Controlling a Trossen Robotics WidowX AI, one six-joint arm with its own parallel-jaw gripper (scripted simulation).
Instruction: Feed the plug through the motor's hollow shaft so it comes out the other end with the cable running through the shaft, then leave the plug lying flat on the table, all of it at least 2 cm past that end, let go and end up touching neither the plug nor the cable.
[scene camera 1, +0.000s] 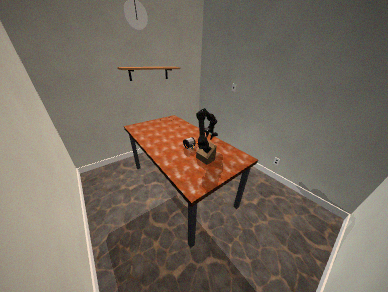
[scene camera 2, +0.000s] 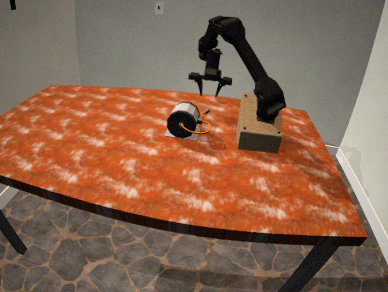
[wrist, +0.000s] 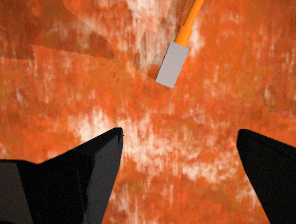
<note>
I see my gripper (wrist: 179, 136) and a grey plug (wrist: 176, 54).
</note>
